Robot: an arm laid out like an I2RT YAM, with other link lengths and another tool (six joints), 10 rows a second.
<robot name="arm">
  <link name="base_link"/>
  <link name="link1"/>
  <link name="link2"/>
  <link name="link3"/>
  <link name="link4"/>
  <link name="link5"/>
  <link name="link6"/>
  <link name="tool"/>
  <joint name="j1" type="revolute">
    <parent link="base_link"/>
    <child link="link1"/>
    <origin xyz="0 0 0.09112"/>
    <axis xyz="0 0 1"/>
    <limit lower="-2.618" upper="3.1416"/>
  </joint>
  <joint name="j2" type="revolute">
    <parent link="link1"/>
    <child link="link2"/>
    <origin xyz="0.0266 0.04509 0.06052"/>
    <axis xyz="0 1 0"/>
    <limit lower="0" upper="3.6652"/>
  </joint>
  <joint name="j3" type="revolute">
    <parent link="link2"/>
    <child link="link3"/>
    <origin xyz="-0.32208 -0.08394 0"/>
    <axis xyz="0 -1 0"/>
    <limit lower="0" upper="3.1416"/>
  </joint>
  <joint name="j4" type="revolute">
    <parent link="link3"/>
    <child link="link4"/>
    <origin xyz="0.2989 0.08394 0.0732"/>
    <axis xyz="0 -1 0"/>
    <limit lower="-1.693" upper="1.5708"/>
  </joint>
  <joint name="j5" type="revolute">
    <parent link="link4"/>
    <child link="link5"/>
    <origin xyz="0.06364 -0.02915 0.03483"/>
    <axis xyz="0 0 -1"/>
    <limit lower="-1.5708" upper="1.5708"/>
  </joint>
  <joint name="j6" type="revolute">
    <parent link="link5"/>
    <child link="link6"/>
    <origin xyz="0.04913 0 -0.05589"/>
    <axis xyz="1 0 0"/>
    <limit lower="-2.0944" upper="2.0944"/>
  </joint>
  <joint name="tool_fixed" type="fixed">
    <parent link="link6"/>
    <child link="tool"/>
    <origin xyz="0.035 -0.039 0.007" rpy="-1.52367 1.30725 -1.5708"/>
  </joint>
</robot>
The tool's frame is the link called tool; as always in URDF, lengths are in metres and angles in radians.
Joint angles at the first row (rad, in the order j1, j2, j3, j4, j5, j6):
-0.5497, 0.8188, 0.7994, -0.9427, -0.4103, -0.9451
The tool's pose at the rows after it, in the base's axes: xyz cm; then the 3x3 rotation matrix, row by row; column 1 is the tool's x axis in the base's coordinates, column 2 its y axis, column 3 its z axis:
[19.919, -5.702, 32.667], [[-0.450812, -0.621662, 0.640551], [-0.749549, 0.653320, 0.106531], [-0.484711, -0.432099, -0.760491]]
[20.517, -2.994, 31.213], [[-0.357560, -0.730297, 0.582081], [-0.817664, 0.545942, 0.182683], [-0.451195, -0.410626, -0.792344]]
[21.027, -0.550, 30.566], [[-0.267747, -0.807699, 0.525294], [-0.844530, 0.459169, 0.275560], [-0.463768, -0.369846, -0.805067]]
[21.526, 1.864, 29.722], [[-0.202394, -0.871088, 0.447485], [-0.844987, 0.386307, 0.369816], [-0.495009, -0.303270, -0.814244]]
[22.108, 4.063, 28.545], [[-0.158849, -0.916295, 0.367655], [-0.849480, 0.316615, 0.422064], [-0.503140, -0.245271, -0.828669]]
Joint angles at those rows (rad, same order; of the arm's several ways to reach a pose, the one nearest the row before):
-0.4390, 0.8324, 0.7670, -0.9405, -0.3938, -0.9656
-0.2986, 0.8470, 0.7369, -0.9432, -0.3682, -0.9908
-0.1887, 0.8755, 0.7348, -0.9552, -0.3929, -0.9973
-0.0854, 0.9207, 0.7350, -0.9632, -0.4343, -0.9806
0.0162, 0.9768, 0.7302, -0.9484, -0.4458, -0.9548

